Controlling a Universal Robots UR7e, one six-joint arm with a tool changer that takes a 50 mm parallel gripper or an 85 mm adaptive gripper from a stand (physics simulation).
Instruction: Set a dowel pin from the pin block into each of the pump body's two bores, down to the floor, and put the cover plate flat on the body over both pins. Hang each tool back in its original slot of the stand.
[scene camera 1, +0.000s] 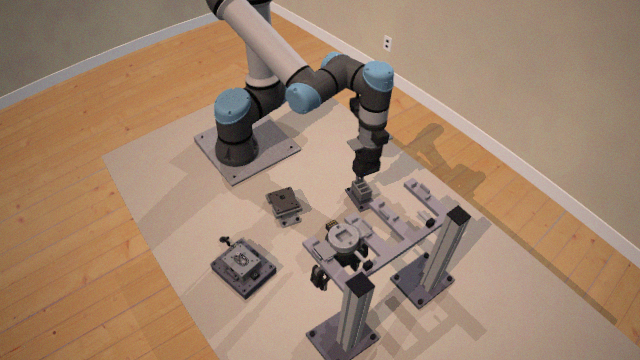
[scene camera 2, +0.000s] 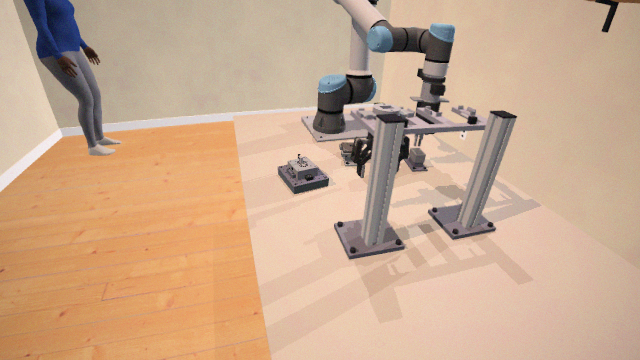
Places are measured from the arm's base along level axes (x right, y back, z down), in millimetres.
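Where they show: arm's base, origin of its link: (scene camera 1: 237, 150) (scene camera 2: 329, 127).
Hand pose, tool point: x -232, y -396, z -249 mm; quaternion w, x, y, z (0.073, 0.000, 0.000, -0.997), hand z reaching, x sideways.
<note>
Things, the pixels of their top centre, and the offset from my tool point.
- pin block, centre of its top: (scene camera 1: 362, 185) (scene camera 2: 418, 151) dx -1, dy +7, dz +207 mm
- pump body, centre of its top: (scene camera 1: 240, 255) (scene camera 2: 302, 158) dx +429, dy -29, dz +186 mm
- dark square cover plate, centre of its top: (scene camera 1: 283, 199) (scene camera 2: 351, 146) dx +222, dy +96, dz +215 mm
- dark clamp knob, centre of its top: (scene camera 1: 228, 236) dx +423, dy +63, dz +212 mm
My gripper (scene camera 1: 359, 178) (scene camera 2: 418, 141), the parallel tool on the arm, points straight down above the pin block (scene camera 1: 361, 191) (scene camera 2: 417, 157). Its thin fingertips are too small to tell whether they hold a pin. The pins in the block cannot be made out. The pump body (scene camera 1: 241, 261) (scene camera 2: 303, 168), a light grey block, sits on a dark fixture (scene camera 1: 246, 290) (scene camera 2: 305, 186); the insides of its bores cannot be made out. The dark square cover plate (scene camera 1: 284, 199) lies on its small holder. The adaptive gripper (scene camera 1: 345, 242) hangs in the tool stand (scene camera 1: 396, 248) (scene camera 2: 445, 126).
Two grey posts (scene camera 1: 446, 250) (scene camera 2: 384, 185) on bolted feet carry the stand's raised frame beside the pin block. A dark clamp knob (scene camera 1: 225, 240) is at the fixture's back edge. The arm's base plate (scene camera 1: 275, 135) is behind. A person (scene camera 2: 82, 90) stands at the left.
</note>
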